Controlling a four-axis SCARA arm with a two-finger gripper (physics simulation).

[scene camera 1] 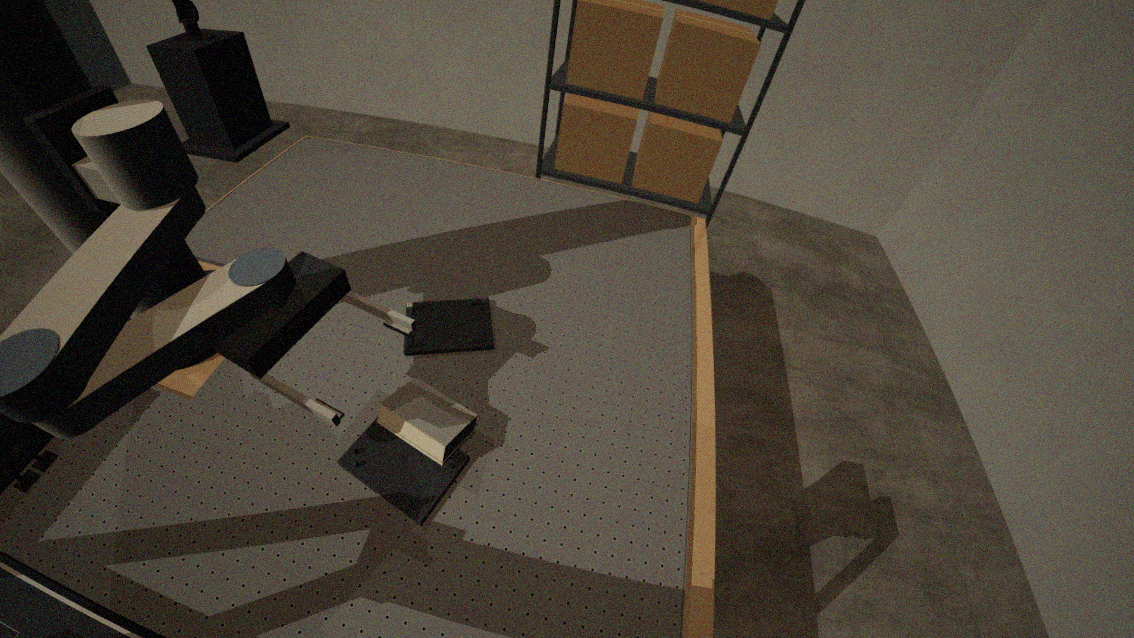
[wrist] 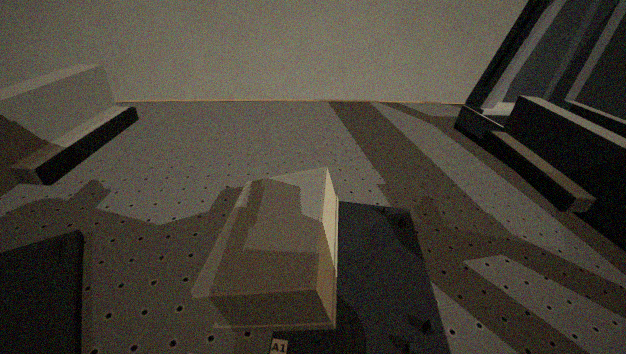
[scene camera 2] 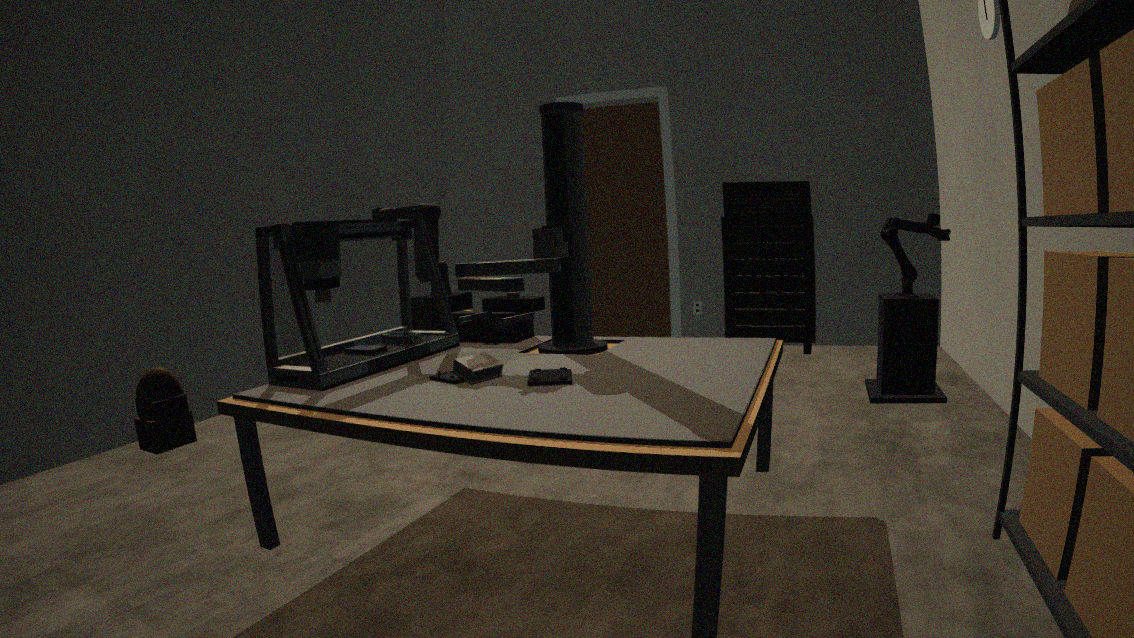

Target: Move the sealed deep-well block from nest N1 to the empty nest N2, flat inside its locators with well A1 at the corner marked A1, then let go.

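Frame: origin at the arm's base, x right, y ahead, z up, level; millimetres.
Seen in the pictures: gripper, fingertip midpoint: [scene camera 1: 377,369] [wrist: 317,103] [scene camera 2: 480,321]; arm's base, origin of the base link: [scene camera 2: 573,349].
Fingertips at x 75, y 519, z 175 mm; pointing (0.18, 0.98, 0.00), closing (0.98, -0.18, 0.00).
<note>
Offsets run from my fingertips to a thing's top centre. "spot": to the spot under its first point.
The sealed deep-well block @(dx -10, dy +49, dz -95 mm) [scene camera 1: 432,416] [scene camera 2: 478,366] [wrist: 270,272] is pale and sits tilted across one edge of a dark nest @(dx +56, dy +33, dz -141 mm) [scene camera 1: 400,477] [scene camera 2: 445,377] [wrist: 380,255], overhanging toward the other nest. It is not flat inside the locators. A small A1 label @(spot: dx -18, dy -23, dz -150 mm) [wrist: 278,346] shows at this nest's near edge in the wrist view. The other dark nest @(dx -215, dy +2, dz -145 mm) [scene camera 1: 450,326] [scene camera 2: 549,376] [wrist: 40,295] holds no block. I cannot read which nest is N1 or N2. My gripper [scene camera 1: 373,371] [wrist: 317,103] is open and empty, its fingers wide apart above and behind the block in scene camera 1.
A dark gantry frame @(spot: dx +454, dy +331, dz +103 mm) [scene camera 2: 295,301] stands at the table's left in scene camera 2. The arm's column [scene camera 2: 564,190] rises behind the nests. The wooden table edge [scene camera 1: 702,396] [scene camera 2: 491,441] borders the perforated top. A box rack [scene camera 1: 650,93] stands beyond it.
</note>
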